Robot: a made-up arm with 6 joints. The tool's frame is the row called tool. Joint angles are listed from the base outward. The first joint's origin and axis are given. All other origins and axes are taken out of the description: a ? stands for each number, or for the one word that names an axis. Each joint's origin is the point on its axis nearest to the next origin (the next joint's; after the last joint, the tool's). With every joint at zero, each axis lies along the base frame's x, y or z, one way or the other. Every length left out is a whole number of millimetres.
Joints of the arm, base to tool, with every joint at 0 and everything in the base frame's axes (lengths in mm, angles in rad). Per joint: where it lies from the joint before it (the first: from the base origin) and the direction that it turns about. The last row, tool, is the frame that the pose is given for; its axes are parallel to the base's.
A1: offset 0 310 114 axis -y
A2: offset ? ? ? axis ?
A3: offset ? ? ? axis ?
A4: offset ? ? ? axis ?
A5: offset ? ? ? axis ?
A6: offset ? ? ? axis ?
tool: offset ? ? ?
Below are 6 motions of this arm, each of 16 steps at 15 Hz.
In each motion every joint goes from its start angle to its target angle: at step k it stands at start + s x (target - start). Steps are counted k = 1, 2, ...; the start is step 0. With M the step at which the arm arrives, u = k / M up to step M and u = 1 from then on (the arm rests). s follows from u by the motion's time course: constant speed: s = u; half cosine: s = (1 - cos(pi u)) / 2; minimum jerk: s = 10 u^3 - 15 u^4 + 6 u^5.
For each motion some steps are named. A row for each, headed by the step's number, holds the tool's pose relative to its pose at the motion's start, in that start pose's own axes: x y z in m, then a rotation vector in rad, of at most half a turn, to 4 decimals.
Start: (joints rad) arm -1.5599 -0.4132 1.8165 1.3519 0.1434 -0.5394
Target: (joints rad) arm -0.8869 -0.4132 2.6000 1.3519 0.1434 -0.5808
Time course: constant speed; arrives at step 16
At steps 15, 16:
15: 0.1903 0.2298 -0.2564 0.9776 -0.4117 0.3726
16: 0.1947 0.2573 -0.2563 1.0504 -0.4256 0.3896

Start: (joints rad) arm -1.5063 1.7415 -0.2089 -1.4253 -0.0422 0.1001
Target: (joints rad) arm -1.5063 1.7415 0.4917 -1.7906 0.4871 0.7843
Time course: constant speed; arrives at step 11
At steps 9, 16:
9: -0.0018 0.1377 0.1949 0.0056 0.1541 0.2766
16: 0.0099 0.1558 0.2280 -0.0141 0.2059 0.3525

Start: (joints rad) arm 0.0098 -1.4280 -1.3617 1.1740 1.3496 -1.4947
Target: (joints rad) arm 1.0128 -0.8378 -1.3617 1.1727 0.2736 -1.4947
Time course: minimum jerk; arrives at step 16
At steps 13, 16:
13: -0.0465 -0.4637 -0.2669 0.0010 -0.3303 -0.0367
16: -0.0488 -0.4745 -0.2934 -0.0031 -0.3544 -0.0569

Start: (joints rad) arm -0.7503 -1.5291 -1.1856 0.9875 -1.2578 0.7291
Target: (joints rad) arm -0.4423 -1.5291 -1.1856 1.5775 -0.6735 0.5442
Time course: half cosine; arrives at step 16
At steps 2, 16:
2: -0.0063 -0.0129 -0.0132 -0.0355 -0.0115 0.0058
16: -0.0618 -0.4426 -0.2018 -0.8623 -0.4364 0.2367

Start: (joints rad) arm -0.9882 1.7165 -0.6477 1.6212 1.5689 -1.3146
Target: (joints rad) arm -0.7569 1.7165 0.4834 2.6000 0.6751 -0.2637
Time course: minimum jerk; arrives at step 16
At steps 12, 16:
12: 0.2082 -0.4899 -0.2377 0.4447 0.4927 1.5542
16: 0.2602 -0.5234 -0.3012 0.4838 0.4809 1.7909

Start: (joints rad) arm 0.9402 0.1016 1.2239 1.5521 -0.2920 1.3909
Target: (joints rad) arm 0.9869 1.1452 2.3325 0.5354 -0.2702 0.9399
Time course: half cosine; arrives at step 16
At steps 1, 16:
1: 0.0092 -0.0031 -0.0033 -0.0084 -0.0126 -0.0073
16: 0.5666 -0.1405 0.8997 0.3837 -1.7604 -0.8762

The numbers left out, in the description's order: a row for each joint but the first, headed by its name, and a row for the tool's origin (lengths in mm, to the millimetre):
A2: xyz 119 0 52, axis +z
A3: xyz -71 257 0, axis +x
A4: xyz 0 -85 -171, axis +z
A5: xyz -396 200 0, axis -y
A6: xyz -105 0 -112, axis +z
tool: xyz 7 91 0

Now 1 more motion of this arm.
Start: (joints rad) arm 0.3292 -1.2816 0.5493 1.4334 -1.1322 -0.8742
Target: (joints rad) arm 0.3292 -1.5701 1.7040 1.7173 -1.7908 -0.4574
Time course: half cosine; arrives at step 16
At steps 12, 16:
12: 0.4477 0.3176 0.1702 0.1802 -0.4015 0.1678
16: 0.5261 0.3376 0.2412 0.1910 -0.4734 0.1536

